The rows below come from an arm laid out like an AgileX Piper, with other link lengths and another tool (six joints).
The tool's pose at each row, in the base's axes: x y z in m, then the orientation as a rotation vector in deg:
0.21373 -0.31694 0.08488 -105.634 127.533 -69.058
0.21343 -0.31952 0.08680 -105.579 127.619 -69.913
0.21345 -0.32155 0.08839 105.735 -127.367 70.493
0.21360 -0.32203 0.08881 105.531 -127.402 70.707
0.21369 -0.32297 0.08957 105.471 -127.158 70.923
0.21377 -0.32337 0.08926 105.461 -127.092 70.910
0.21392 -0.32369 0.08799 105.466 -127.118 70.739
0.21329 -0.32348 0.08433 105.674 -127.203 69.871
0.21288 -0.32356 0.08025 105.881 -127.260 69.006
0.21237 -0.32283 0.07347 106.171 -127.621 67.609
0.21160 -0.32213 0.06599 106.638 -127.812 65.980
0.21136 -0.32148 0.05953 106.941 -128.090 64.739
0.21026 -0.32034 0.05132 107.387 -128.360 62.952
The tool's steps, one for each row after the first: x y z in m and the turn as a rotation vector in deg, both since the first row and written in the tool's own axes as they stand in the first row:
0.00312 -0.00084 -0.00009 0.155 0.589 -0.083
0.00553 -0.00176 -0.00010 0.304 0.979 -0.365
0.00607 -0.00212 -0.00007 0.386 1.117 -0.264
0.00717 -0.00262 -0.00006 0.472 1.300 -0.377
0.00735 -0.00252 0.00042 0.449 1.339 -0.419
0.00700 -0.00195 0.00155 0.338 1.307 -0.429
0.00539 0.00060 0.00372 -0.169 1.042 -0.550
0.00376 0.00320 0.00645 -0.678 0.789 -0.686
0.00028 0.00738 0.01059 -1.464 0.268 -0.718
-0.00341 0.01217 0.01512 -2.369 -0.323 -0.928
-0.00676 0.01595 0.01920 -3.048 -0.813 -0.986
-0.01105 0.02142 0.02386 -4.037 -1.472 -1.150

